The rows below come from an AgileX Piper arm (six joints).
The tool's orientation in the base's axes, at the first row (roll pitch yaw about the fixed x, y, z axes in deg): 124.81 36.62 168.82
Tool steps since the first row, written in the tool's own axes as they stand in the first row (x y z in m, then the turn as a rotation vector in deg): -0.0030 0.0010 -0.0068 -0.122 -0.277 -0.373; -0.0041 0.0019 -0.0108 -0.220 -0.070 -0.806; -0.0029 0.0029 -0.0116 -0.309 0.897 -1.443; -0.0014 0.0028 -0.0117 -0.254 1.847 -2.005; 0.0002 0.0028 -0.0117 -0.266 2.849 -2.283; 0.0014 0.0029 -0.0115 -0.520 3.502 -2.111; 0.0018 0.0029 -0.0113 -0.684 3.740 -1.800; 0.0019 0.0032 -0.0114 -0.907 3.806 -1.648; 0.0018 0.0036 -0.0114 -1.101 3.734 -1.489; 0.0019 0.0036 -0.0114 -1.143 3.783 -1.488; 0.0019 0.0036 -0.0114 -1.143 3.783 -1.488; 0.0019 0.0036 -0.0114 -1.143 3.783 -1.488; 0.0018 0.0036 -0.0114 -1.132 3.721 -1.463
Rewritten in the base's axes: -0.0014 -0.0048 0.0056 0.015 -0.476 0.061; -0.0028 -0.0074 0.0086 -0.198 -0.676 0.454; -0.0045 -0.0071 0.0090 -0.800 -0.528 1.437; -0.0057 -0.0070 0.0080 -1.472 -0.312 2.287; -0.0070 -0.0068 0.0071 -1.970 0.137 3.082; -0.0078 -0.0064 0.0063 -1.927 0.652 3.585; -0.0081 -0.0062 0.0060 -1.732 1.012 3.697; -0.0083 -0.0060 0.0062 -1.506 1.133 3.804; -0.0084 -0.0058 0.0065 -1.248 1.173 3.800; -0.0085 -0.0058 0.0065 -1.233 1.200 3.856; -0.0085 -0.0058 0.0065 -1.233 1.200 3.856; -0.0085 -0.0058 0.0065 -1.233 1.200 3.856; -0.0084 -0.0058 0.0065 -1.206 1.179 3.798
